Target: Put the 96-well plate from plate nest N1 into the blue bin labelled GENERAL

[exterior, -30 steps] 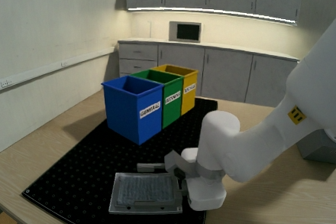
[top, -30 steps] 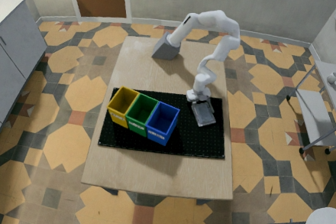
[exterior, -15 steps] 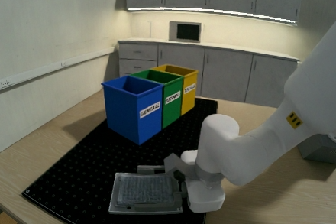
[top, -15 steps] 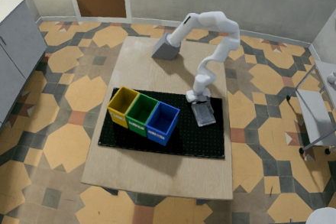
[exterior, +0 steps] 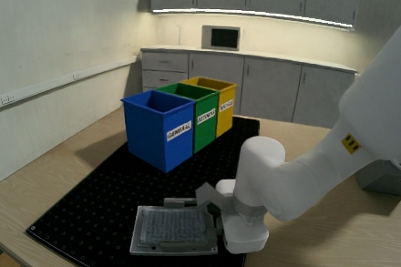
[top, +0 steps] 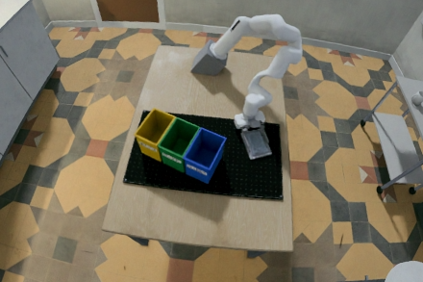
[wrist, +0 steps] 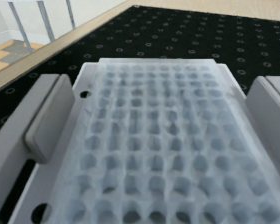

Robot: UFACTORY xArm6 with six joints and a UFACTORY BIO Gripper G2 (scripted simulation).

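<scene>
Now: the clear 96-well plate 1 cm below my hand. From my hand the other things lie so: green bin: 16 cm ahead, 37 cm to the right, 6 cm above; then grey plate nest N1: 2 cm below; then blue general bin: 18 cm ahead, 24 cm to the right, 6 cm above.
</scene>
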